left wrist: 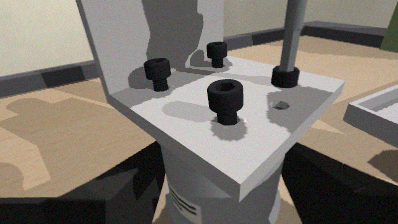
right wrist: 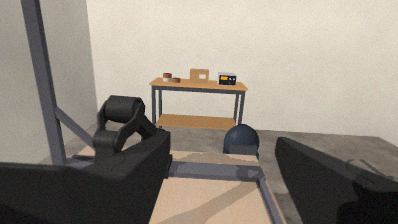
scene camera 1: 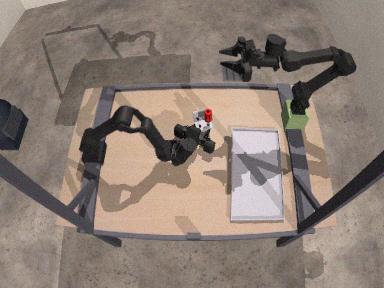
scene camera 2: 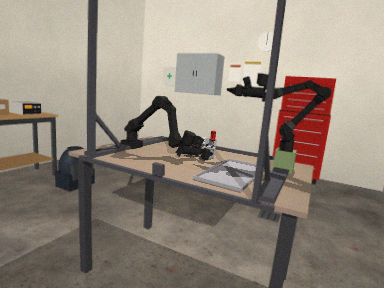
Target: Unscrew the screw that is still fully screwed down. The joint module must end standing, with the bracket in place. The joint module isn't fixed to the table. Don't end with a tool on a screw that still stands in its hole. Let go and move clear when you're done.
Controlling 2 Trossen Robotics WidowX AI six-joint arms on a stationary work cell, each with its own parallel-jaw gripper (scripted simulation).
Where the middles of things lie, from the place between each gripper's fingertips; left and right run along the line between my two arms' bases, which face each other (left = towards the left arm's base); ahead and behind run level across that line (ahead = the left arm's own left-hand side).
My right gripper is now 33 cm above the l-shaped bracket (left wrist: 235, 158), 10 cm to the right of it and 3 cm past it. Also, from my right hand: shallow grey tray (scene camera 1: 257, 179) (40 cm below, 27 cm behind, 8 cm to the right).
Right now my left hand is 40 mm below the l-shaped bracket, 20 mm to the left of it and 20 mm short of it. From my left hand the other things lie so: shallow grey tray (220 mm behind, 200 mm to the right, 30 mm below).
